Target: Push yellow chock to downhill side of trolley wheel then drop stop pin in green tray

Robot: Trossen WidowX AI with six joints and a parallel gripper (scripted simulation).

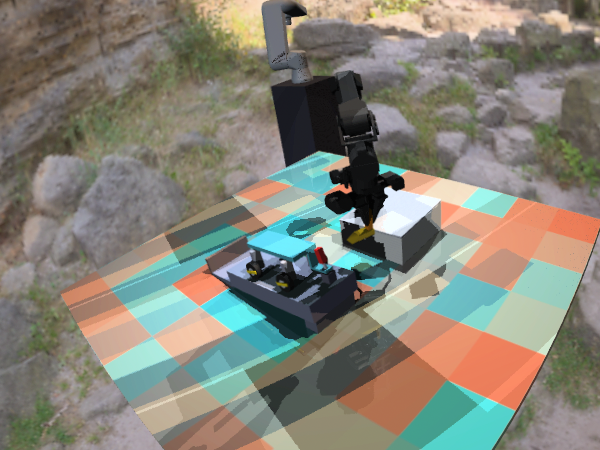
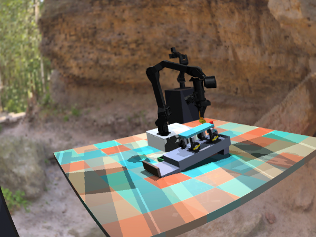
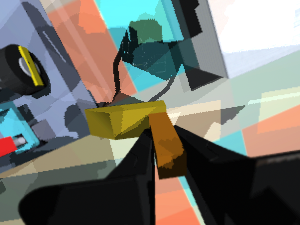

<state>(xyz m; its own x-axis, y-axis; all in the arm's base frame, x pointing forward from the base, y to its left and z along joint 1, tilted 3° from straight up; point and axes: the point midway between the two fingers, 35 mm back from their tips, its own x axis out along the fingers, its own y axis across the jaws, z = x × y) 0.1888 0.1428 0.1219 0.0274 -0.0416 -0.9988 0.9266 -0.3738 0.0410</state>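
My gripper tip is 2 cm short of the yellow chock, 1 cm to the left of it and 1 cm above it. From my gripper tip the other things lie so: trolley (15 cm to the right, 14 cm ahead, 6 cm below); ramp (16 cm to the right, 14 cm ahead, 12 cm below); red-headed stop pin (13 cm ahead, 4 cm to the right, 4 cm below).
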